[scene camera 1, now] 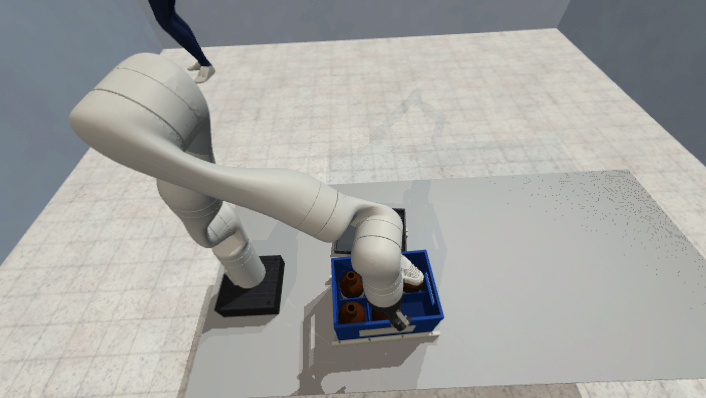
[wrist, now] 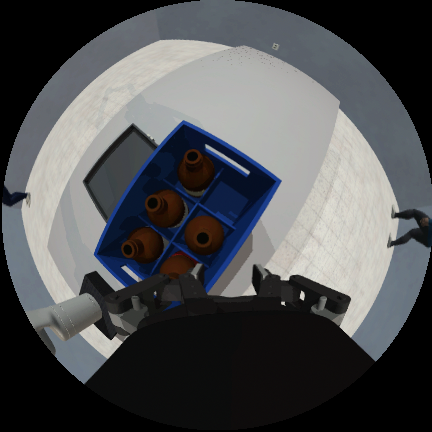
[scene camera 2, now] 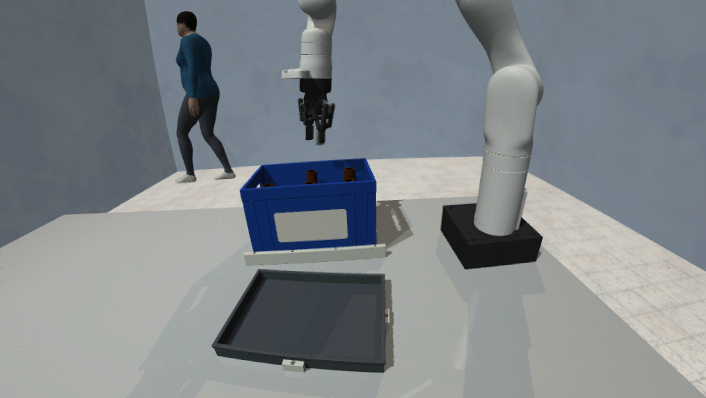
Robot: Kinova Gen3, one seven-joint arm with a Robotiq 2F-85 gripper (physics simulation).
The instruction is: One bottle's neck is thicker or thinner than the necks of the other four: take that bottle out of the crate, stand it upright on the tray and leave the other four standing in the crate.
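Frame: origin at the arm's base, x left, y back, z up, level; millimetres.
Seen in the pictures: gripper, fingertip midpoint: [scene camera 1: 386, 314] [wrist: 228, 272] [scene camera 2: 314, 142]; arm's base, origin of the base link: [scene camera 1: 250, 274] [wrist: 91, 305] [scene camera 2: 494, 224].
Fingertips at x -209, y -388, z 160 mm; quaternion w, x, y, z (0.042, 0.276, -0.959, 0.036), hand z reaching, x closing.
Offsets run from my fingertips to a thing's top centre. Level surfaces: height alone.
The blue crate @(dx +85, dy -10, dz -51 mm) [scene camera 1: 347, 332] [scene camera 2: 310, 197] [wrist: 260, 187] holds five upright brown bottles. In the wrist view, the tray-side row holds one bottle @(dx +123, dy -104, dz -63 mm) [wrist: 196, 172] at its far end, a middle bottle @(dx +131, dy -12, dz -63 mm) [wrist: 167, 209] and a third bottle @(dx +129, dy +73, dz -63 mm) [wrist: 145, 245]. The other row holds a middle bottle @(dx +41, dy -11, dz -63 mm) [wrist: 204, 235], seen nearly from above, and a bottle @(dx +41, dy +81, dz -63 mm) [wrist: 175, 265] partly behind the gripper. Its remaining compartment is empty. I cannot tell which neck differs. The black tray @(dx +353, dy -18, dz -200 mm) [scene camera 1: 403, 216] [scene camera 2: 340, 363] [wrist: 125, 170] is empty. My gripper [scene camera 2: 315, 136] [wrist: 228, 272] is partly open, empty, and above the crate.
A pale rail @(dx +184, dy -13, dz -196 mm) [scene camera 2: 315, 255] lies between crate and tray. The black robot base [scene camera 1: 250, 300] [scene camera 2: 490, 250] stands beside the crate, past a gap. A person [scene camera 2: 197, 75] stands beyond the table @(dz -226 mm) [scene camera 1: 525, 280]. The arm hides part of crate and tray in scene camera 1.
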